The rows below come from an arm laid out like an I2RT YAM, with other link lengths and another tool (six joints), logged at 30 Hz.
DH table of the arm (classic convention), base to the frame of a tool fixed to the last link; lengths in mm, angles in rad. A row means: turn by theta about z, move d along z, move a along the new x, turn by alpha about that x. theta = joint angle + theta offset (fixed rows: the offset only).
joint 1: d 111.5; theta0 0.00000; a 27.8; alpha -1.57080
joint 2: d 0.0; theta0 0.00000; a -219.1; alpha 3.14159
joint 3: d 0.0; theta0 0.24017; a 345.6; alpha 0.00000
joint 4: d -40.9; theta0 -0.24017; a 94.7; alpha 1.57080
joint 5: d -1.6; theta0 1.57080; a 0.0; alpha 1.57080
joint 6: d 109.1; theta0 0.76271; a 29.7; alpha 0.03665
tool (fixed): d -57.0; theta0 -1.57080; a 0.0; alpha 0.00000
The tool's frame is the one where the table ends.
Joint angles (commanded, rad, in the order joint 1, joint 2, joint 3, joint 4, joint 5, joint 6), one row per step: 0.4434, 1.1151, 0.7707, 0.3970, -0.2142, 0.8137; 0.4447, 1.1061, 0.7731, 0.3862, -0.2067, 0.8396; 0.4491, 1.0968, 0.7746, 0.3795, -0.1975, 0.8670; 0.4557, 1.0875, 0.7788, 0.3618, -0.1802, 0.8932; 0.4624, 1.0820, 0.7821, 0.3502, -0.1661, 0.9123; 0.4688, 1.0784, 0.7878, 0.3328, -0.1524, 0.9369; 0.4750, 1.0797, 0.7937, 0.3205, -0.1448, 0.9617
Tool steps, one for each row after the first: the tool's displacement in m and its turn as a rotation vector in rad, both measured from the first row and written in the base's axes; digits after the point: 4 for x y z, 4 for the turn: -0.0018, 0.0002, 0.0032, 0.0211, 0.0154, -0.0048; -0.0042, 0.0014, 0.0067, 0.0451, 0.0285, -0.0081; -0.0070, 0.0030, 0.0099, 0.0652, 0.0482, -0.0175; -0.0092, 0.0048, 0.0121, 0.0800, 0.0622, -0.0240; -0.0113, 0.0068, 0.0139, 0.0968, 0.0841, -0.0305; -0.0128, 0.0093, 0.0146, 0.1134, 0.1057, -0.0313
